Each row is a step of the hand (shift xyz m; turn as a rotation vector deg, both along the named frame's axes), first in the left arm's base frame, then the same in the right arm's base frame.
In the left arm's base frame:
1: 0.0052 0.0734 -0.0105 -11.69 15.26 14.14
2: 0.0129 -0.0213 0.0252 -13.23 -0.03 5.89
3: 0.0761 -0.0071 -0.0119 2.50 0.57 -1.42
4: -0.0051 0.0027 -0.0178 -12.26 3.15 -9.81
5: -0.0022 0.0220 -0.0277 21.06 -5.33 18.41
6: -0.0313 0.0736 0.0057 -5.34 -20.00 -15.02
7: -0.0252 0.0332 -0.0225 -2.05 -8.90 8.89
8: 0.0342 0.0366 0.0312 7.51 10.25 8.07
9: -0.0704 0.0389 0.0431 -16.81 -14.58 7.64
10: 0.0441 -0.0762 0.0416 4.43 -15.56 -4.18
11: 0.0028 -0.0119 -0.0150 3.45 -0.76 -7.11
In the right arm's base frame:
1: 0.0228 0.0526 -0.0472 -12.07 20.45 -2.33
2: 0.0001 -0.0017 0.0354 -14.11 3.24 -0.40
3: 0.0731 -0.0113 0.0227 2.87 -0.34 -0.47
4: 0.0012 -0.0086 -0.0166 -7.83 -3.58 -13.50
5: 0.0107 0.0010 -0.0338 13.00 7.15 24.30
6: -0.0160 0.0618 -0.0486 -4.49 -25.11 -1.83
7: -0.0100 0.0127 -0.0445 -6.39 -1.86 10.87
8: 0.0299 0.0487 0.0150 6.64 13.19 2.94
9: -0.0707 0.0556 -0.0154 -20.91 -7.45 7.80
10: 0.0132 -0.0353 0.0898 2.25 -14.88 7.26
11: 0.0047 -0.0184 -0.0034 5.20 -4.79 -3.60

